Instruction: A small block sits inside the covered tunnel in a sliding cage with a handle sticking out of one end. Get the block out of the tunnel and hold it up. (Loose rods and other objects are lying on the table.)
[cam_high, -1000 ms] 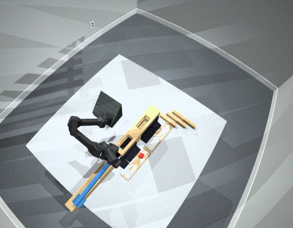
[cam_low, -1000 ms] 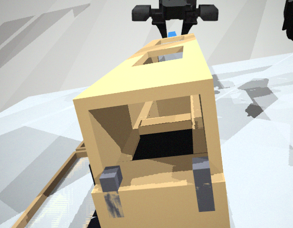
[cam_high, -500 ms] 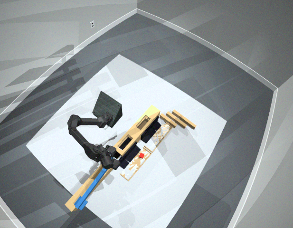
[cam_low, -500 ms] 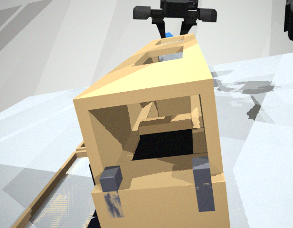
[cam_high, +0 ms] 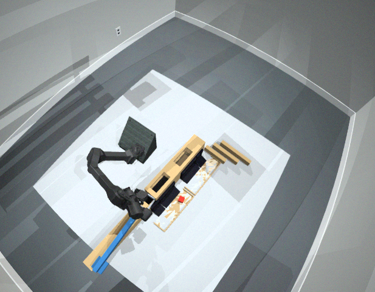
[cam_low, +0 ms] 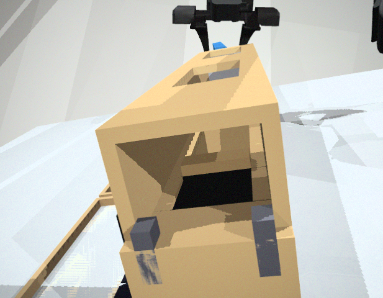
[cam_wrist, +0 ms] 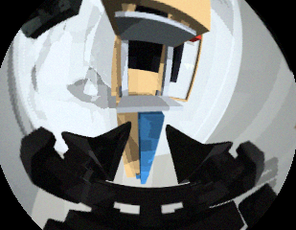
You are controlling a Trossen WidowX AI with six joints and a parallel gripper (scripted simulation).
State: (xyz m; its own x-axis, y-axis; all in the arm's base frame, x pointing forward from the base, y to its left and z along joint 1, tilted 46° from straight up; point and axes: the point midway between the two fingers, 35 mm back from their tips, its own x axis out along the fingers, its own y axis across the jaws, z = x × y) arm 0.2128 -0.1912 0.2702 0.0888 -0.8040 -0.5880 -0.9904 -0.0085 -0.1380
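My gripper tip is 16 cm short of the small red block, 21 cm to the right of it and 11 cm above it. From my gripper tip the other things lie so: tan covered tunnel (3 cm ahead, 10 cm to the left, 5 cm below); then thin tan frame (19 cm ahead, 28 cm to the left, 13 cm below).
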